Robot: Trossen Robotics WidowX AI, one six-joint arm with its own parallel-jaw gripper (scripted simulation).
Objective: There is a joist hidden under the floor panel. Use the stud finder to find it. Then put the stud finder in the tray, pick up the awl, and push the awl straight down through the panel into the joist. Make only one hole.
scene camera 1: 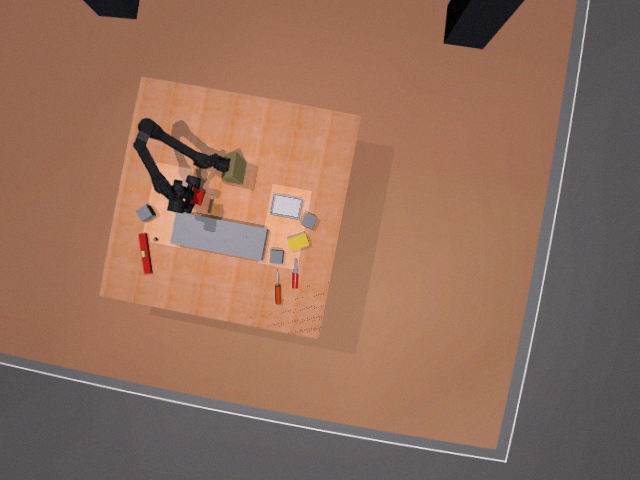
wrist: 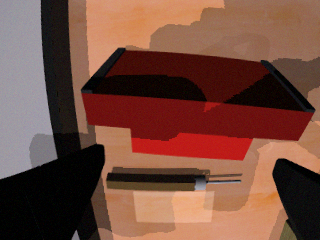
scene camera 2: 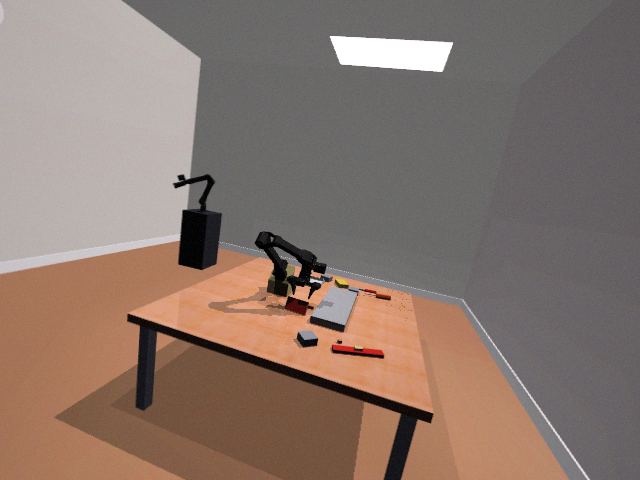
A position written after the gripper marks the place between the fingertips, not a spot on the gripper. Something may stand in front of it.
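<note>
An awl (wrist: pixel 129 181) is in view, and so is the gripper (wrist: pixel 192 161), which is open and holds nothing.
</note>
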